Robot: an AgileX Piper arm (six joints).
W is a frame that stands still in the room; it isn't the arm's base.
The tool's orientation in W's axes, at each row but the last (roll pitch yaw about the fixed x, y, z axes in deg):
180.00 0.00 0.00
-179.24 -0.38 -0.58
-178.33 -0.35 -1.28
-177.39 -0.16 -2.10
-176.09 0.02 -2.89
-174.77 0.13 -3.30
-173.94 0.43 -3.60
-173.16 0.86 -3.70
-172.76 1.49 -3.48
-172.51 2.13 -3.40
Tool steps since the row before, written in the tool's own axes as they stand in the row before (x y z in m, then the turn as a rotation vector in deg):
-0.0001 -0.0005 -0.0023 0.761 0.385 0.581
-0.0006 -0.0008 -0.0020 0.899 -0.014 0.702
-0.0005 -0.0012 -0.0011 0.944 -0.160 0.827
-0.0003 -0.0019 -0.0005 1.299 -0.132 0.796
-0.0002 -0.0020 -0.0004 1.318 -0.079 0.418
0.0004 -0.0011 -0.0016 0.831 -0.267 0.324
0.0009 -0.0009 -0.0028 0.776 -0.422 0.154
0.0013 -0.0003 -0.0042 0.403 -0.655 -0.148
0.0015 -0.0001 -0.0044 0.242 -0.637 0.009
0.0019 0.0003 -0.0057 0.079 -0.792 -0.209
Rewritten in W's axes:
-0.0001 0.0005 0.0023 0.761 -0.385 -0.581
-0.0006 0.0008 0.0020 0.904 0.014 -0.696
-0.0005 0.0012 0.0011 0.953 0.163 -0.816
-0.0002 0.0019 0.0006 1.306 0.120 -0.786
-0.0001 0.0020 0.0005 1.322 0.041 -0.412
0.0005 0.0009 0.0017 0.846 0.247 -0.300
0.0010 0.0005 0.0029 0.801 0.386 -0.114
0.0013 -0.0003 0.0042 0.446 0.605 0.219
0.0016 -0.0006 0.0043 0.282 0.617 0.065
0.0020 -0.0012 0.0055 0.135 0.751 0.307

